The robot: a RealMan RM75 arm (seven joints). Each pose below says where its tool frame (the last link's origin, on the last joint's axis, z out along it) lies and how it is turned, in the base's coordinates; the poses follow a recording.
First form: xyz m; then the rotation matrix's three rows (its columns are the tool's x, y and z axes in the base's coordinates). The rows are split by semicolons.
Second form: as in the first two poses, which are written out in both.
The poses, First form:
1: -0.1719 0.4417 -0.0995; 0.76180 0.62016 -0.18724; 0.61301 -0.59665 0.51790; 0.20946 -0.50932 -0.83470
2: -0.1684 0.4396 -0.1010; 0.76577 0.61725 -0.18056; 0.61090 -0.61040 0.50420; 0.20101 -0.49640 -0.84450
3: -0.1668 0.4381 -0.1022; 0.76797 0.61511 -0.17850; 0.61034 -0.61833 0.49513; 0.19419 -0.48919 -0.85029
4: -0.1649 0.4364 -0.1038; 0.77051 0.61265 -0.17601; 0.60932 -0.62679 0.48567; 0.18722 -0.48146 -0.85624
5: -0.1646 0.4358 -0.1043; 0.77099 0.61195 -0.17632; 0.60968 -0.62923 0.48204; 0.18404 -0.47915 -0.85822
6: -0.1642 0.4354 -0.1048; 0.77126 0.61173 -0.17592; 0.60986 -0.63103 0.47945; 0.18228 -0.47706 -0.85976
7: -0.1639 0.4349 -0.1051; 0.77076 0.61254 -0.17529; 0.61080 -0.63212 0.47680; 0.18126 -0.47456 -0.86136
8: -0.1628 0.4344 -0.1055; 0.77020 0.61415 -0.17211; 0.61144 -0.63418 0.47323; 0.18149 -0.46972 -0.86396
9: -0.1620 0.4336 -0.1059; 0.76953 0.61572 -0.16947; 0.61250 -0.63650 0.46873; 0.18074 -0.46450 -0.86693
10: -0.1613 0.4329 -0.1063; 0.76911 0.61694 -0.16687; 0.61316 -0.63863 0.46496; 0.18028 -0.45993 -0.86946
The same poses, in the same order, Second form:
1: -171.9 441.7 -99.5 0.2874 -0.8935 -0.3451 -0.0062
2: -168.4 439.6 -101.0 0.2788 -0.8973 -0.3422 -0.0057
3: -166.8 438.1 -102.2 0.2736 -0.8995 -0.3406 -0.0044
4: -164.9 436.4 -103.8 0.2681 -0.9019 -0.3387 -0.0031
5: -164.6 435.8 -104.3 0.2662 -0.9026 -0.3384 -0.0021
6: -164.2 435.4 -104.8 0.2648 -0.9031 -0.3382 -0.0018
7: -163.9 434.9 -105.1 0.2633 -0.9034 -0.3386 -0.0017
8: -162.8 434.4 -105.5 0.2608 -0.9039 -0.3390 -0.0026
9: -162.0 433.6 -105.9 0.2579 -0.9046 -0.3394 -0.0031
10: -161.3 432.9 -106.3 0.2555 -0.9052 -0.3397 -0.0037
